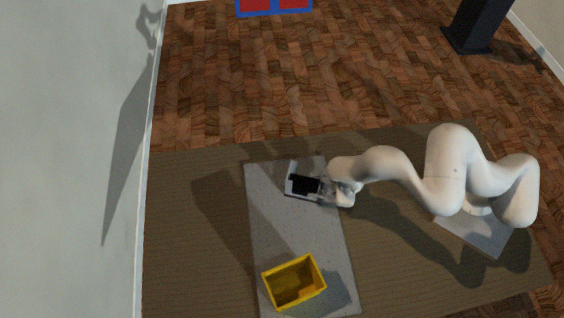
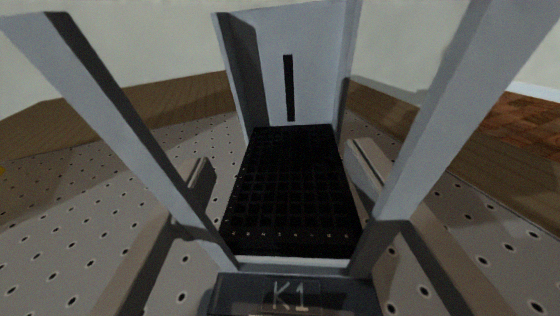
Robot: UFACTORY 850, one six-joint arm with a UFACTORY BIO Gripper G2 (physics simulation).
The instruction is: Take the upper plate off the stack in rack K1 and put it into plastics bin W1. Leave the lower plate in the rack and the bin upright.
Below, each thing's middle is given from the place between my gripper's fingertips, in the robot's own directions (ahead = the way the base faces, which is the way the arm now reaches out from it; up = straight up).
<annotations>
My gripper is now 3 cm above the black well plate [image 2: 291,198], 2 cm short of it and 1 cm to the left of it. The rest, counted from my hand: yellow plastics bin W1 [image 1: 298,280]: 39 cm to the left, 13 cm ahead, 2 cm above.
</annotations>
